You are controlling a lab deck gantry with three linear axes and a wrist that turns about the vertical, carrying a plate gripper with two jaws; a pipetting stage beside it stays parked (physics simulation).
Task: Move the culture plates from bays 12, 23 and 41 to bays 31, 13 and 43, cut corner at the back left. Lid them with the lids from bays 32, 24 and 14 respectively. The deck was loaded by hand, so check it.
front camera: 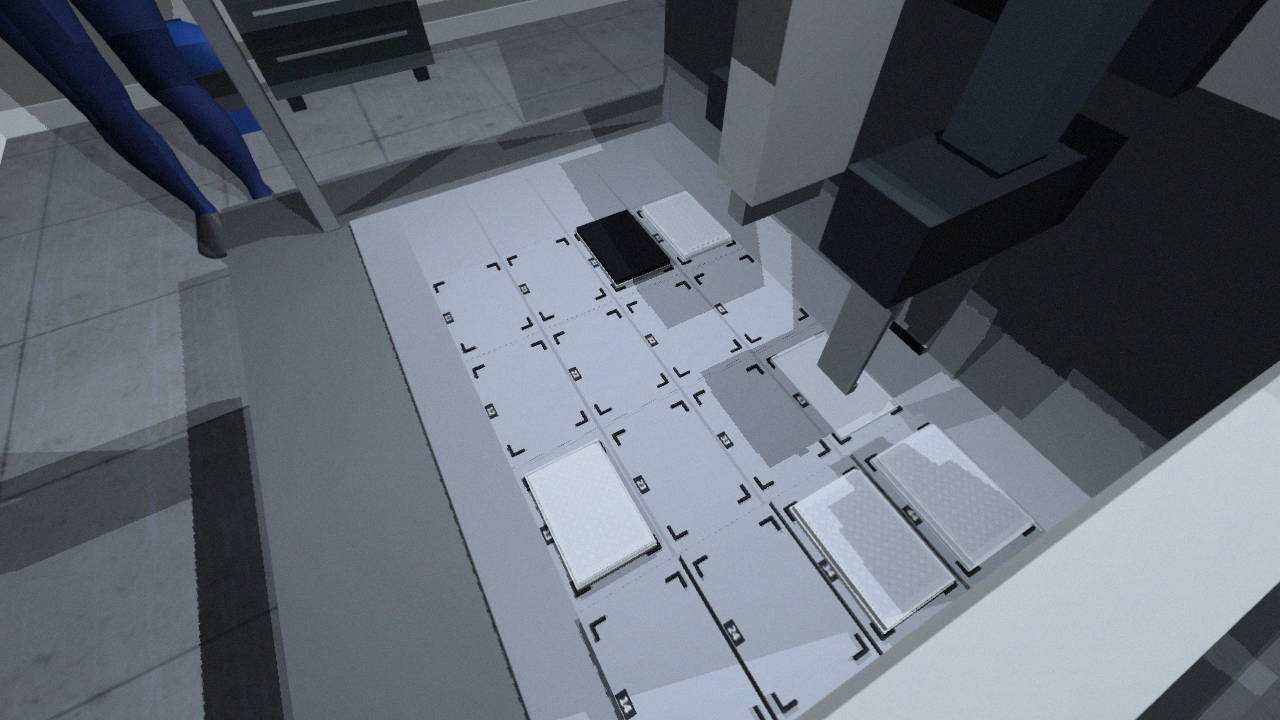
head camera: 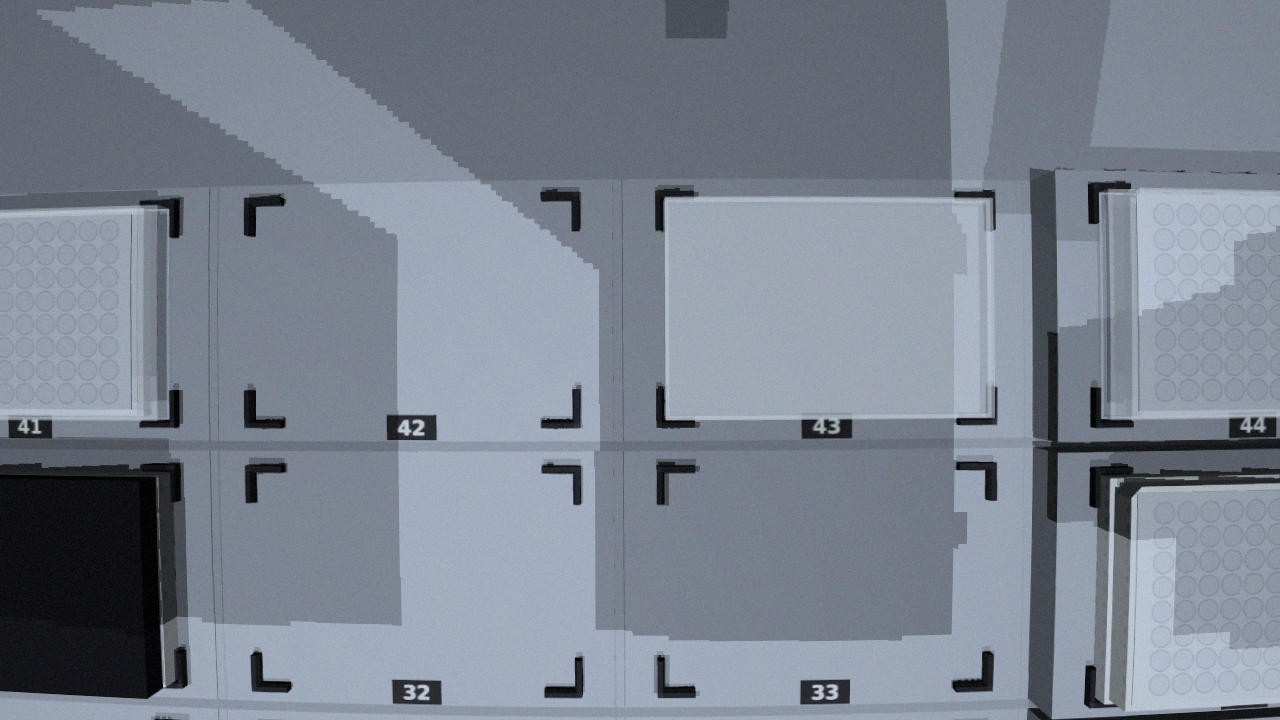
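Pixels of known places: gripper, fingertip midpoint: [front camera: 872,358]; robot's base, link origin: [front camera: 436,286].
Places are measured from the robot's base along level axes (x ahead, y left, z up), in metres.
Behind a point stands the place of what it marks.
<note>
My gripper [front camera: 884,368] @[x 0.450, y 0.300, z 0.160 m] is open and empty, its jaws hanging over the bay 43 area in the front view; its jaws are not made out in the head view. A flat, clear lid-like piece with no wells showing [front camera: 801,367] @[x 0.359, y 0.344, z 0.008 m] [head camera: 805,304] @[x 0.382, y 0.365, z 0.008 m] lies in bay 43. A white welled plate [front camera: 590,519] @[x 0.405, y 0.039, z 0.017 m] is in bay 13, seemingly under a clear lid. Bay 41 holds a pale welled plate [front camera: 684,223] @[x 0.070, y 0.359, z 0.014 m] [head camera: 62,313] @[x 0.094, y 0.364, z 0.014 m]. In bay 31 a black slab [front camera: 626,241] @[x 0.064, y 0.264, z 0.017 m] [head camera: 71,582] @[x 0.098, y 0.259, z 0.017 m] sits on a paler base. Bays 12, 23, 24 and 32 show no plate or lid.
Welled plates stand in bay 34 [front camera: 872,555] @[x 0.567, y 0.248, z 0.029 m] [head camera: 1208,591] @[x 0.524, y 0.259, z 0.029 m] and bay 44 [front camera: 953,497] @[x 0.564, y 0.357, z 0.029 m] [head camera: 1208,358] @[x 0.523, y 0.344, z 0.029 m]. The pale pipetting stage [front camera: 796,107] hangs behind my gripper. A broad pale beam [front camera: 1118,537] @[x 0.612, y 0.113, z 0.400 m] crosses the front right. A drawer cabinet [front camera: 331,44] stands beyond the deck.
</note>
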